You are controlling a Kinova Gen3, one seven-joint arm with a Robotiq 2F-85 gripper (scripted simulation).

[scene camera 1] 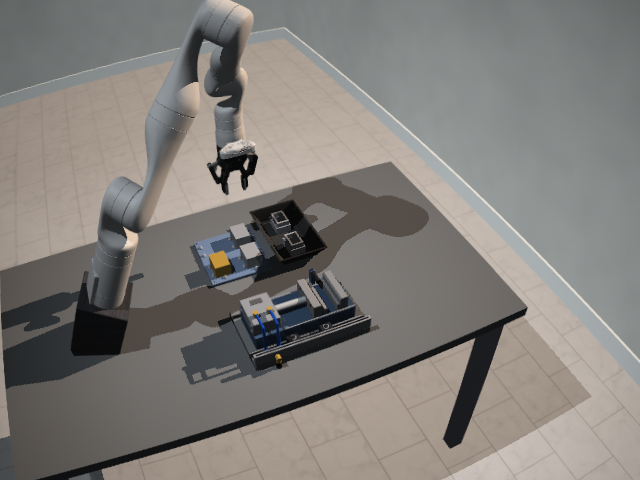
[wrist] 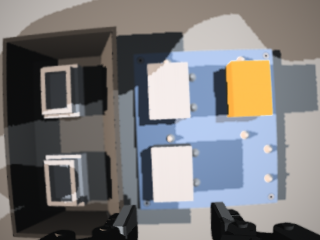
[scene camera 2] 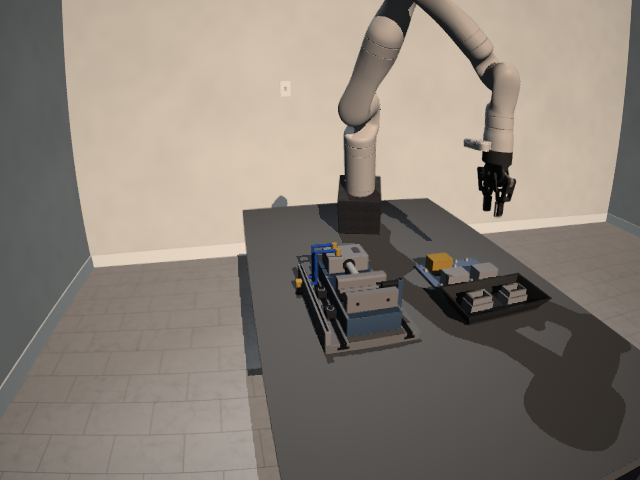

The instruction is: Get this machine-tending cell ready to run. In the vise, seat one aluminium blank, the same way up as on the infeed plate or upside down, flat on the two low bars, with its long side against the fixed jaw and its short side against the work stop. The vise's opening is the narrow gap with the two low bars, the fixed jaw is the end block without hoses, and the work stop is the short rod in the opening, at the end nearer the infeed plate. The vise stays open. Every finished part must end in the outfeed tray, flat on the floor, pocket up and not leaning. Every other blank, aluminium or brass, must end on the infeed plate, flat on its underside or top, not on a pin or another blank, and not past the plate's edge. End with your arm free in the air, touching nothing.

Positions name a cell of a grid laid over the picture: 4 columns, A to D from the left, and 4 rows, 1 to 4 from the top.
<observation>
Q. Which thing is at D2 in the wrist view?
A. A brass blank.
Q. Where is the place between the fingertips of the gripper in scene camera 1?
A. B2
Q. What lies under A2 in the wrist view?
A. A finished part.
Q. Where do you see a finished part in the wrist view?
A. A3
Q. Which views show the gripper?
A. Scene camera 1, the wrist view and scene camera 2: all of them.
</observation>
